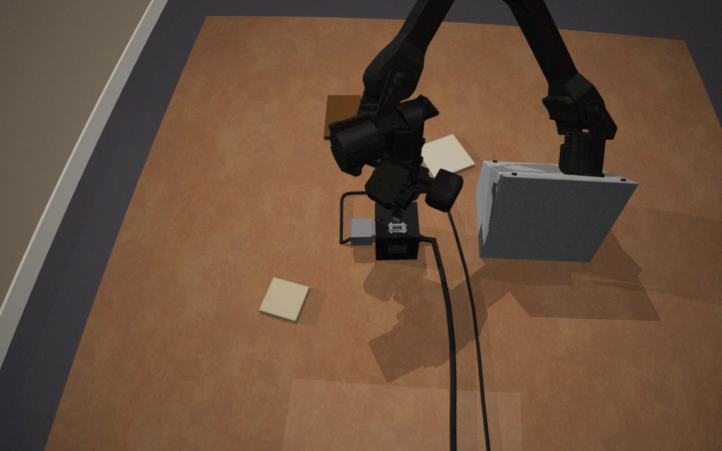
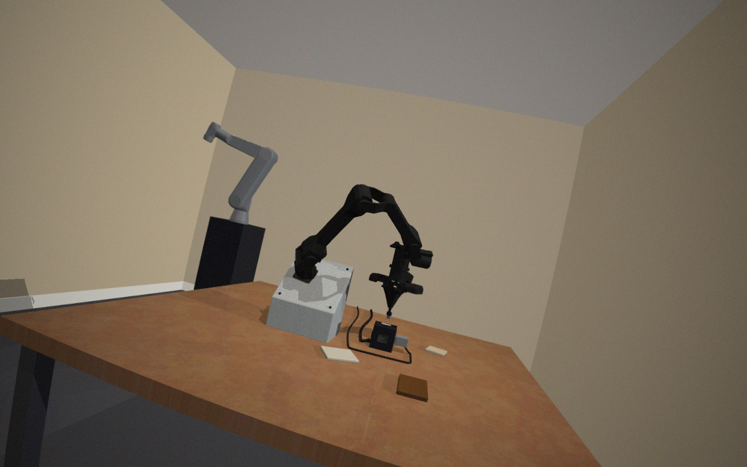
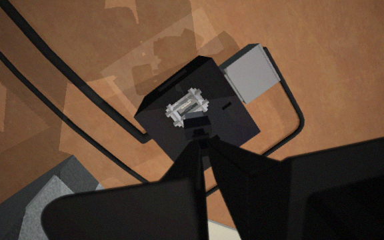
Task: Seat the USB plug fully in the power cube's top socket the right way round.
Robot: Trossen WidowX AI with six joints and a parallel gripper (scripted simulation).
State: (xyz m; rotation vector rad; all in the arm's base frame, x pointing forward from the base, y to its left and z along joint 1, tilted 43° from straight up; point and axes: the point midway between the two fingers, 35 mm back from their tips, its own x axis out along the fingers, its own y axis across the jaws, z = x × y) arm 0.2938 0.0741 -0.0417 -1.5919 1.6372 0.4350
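The dark USB plug lies 20 mm below my gripper tip. The rest, counted from my gripper tip: brown tile (160 mm ahead, 310 mm to the right, 130 mm below); then light grey socket frame (10 mm to the left, 70 mm below).
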